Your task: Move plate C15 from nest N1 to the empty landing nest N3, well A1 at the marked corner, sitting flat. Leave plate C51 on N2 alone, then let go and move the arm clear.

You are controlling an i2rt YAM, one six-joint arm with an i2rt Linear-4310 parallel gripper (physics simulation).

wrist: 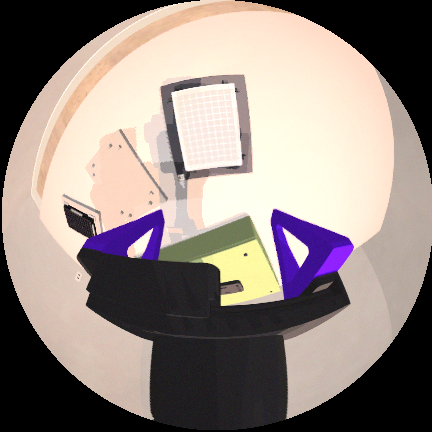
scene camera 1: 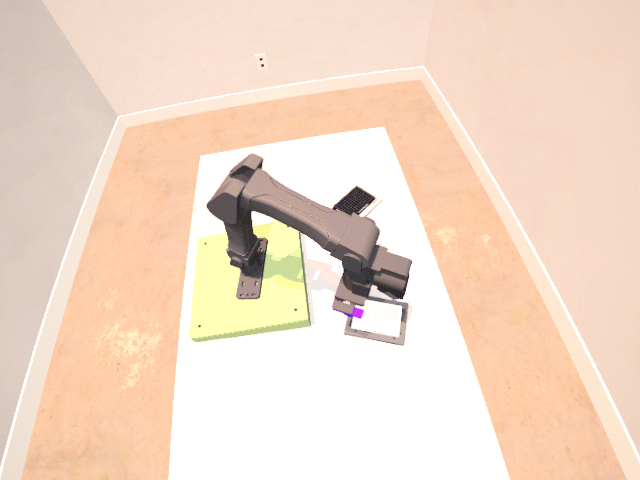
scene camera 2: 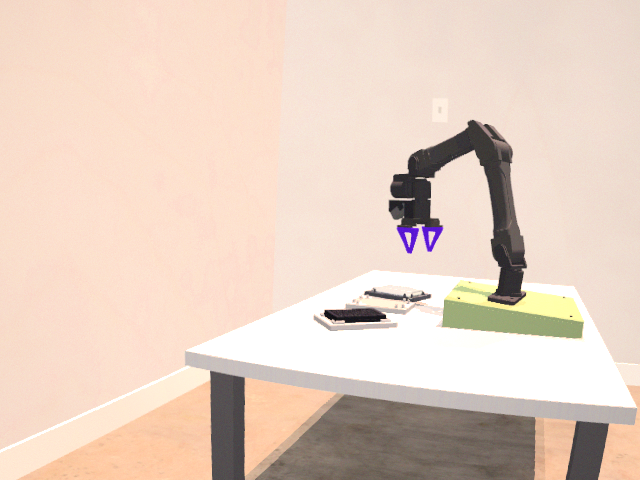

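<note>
A white well plate (scene camera 1: 379,317) (scene camera 2: 398,290) (wrist: 207,127) sits in a dark grey nest (scene camera 1: 374,338) (wrist: 246,160). A black well plate (scene camera 1: 354,200) (scene camera 2: 354,314) (wrist: 79,220) sits in a white nest (scene camera 2: 336,326). Between them is an empty pale nest (scene camera 2: 382,305) (wrist: 120,170) with small corner posts; the arm hides it in scene camera 1. Plate and nest labels are not readable. My gripper (scene camera 2: 419,240) (wrist: 217,214) is open and empty, its purple fingers pointing down, high above the nests. In scene camera 1 one purple fingertip overlaps the white plate's corner.
The arm stands on a raised yellow-green base block (scene camera 1: 222,310) (scene camera 2: 511,322) (wrist: 250,270) beside the nests. All rest on a white table (scene camera 1: 310,403) (scene camera 2: 413,361). The upper arm (scene camera 1: 294,204) spans over the table between the base and the nests.
</note>
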